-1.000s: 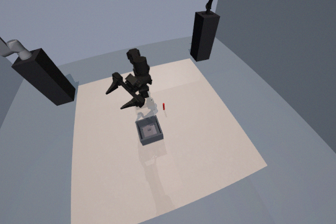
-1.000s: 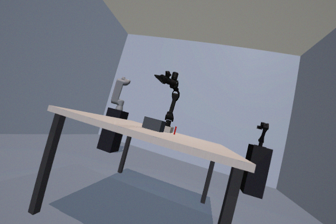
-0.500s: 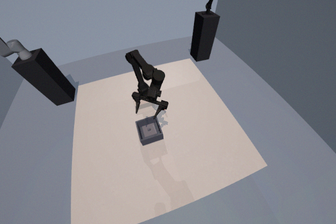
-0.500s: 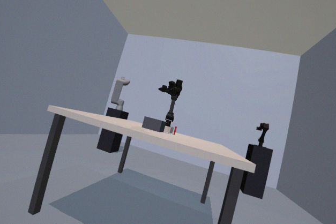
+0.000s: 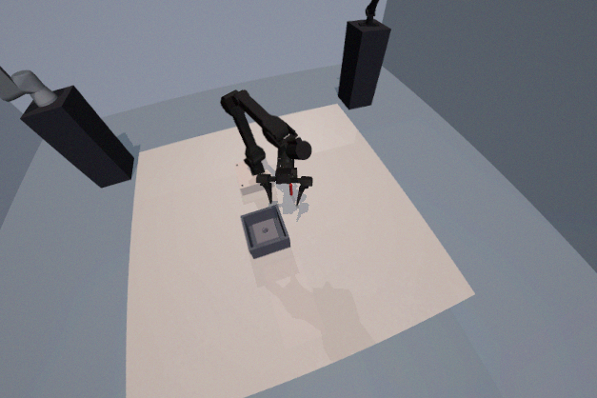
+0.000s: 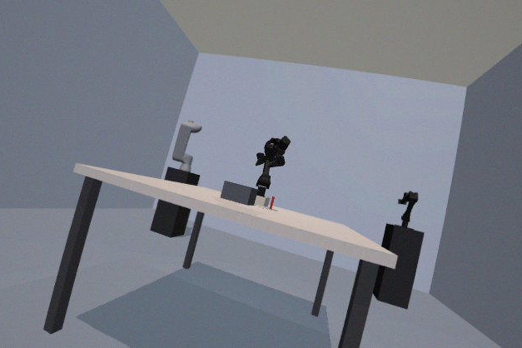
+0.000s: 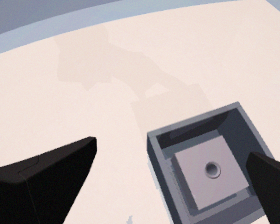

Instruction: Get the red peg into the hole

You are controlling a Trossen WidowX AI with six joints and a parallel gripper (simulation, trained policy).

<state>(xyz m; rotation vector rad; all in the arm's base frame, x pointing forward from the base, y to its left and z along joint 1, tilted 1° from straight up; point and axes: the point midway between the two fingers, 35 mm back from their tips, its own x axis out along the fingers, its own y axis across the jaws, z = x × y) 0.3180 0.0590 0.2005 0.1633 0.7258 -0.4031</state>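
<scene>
The red peg lies 19 cm below my gripper tip, 19 cm behind it and 8 cm to the left of it. From my gripper tip the other things lie so: grey box 20 cm below, 9 cm to the right, 1 cm behind.
</scene>
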